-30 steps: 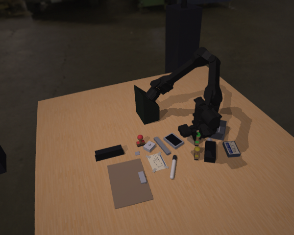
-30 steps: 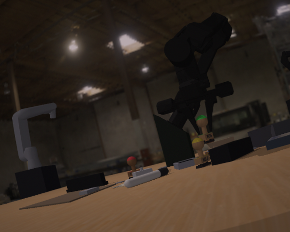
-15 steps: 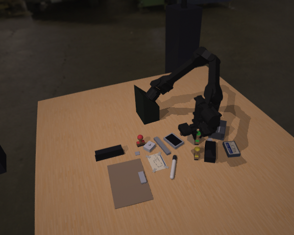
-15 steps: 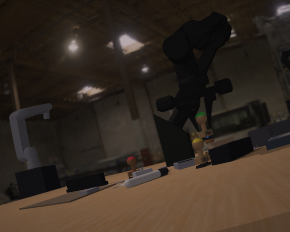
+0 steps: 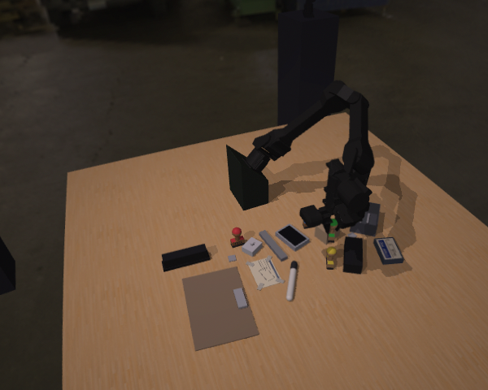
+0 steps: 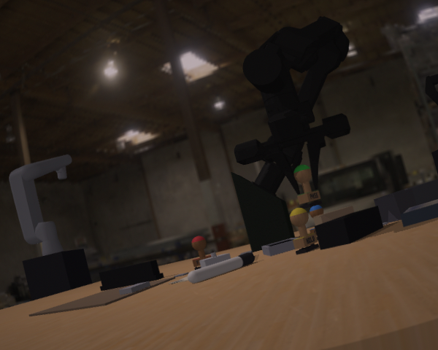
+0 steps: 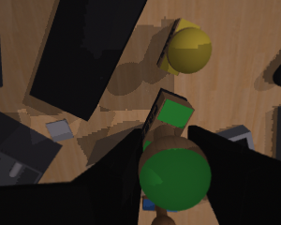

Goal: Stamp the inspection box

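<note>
Now: the ink pad 100 mm behind my gripper tip, 80 mm below it and 70 mm to the right of it. The rest, counted from my gripper tip: green-knobbed PASS stamp right at my gripper tip; then yellow-knobbed stamp 70 mm below, 40 mm ahead, 20 mm to the right; then tan cube 60 mm below, 60 mm behind, 40 mm to the left.
</note>
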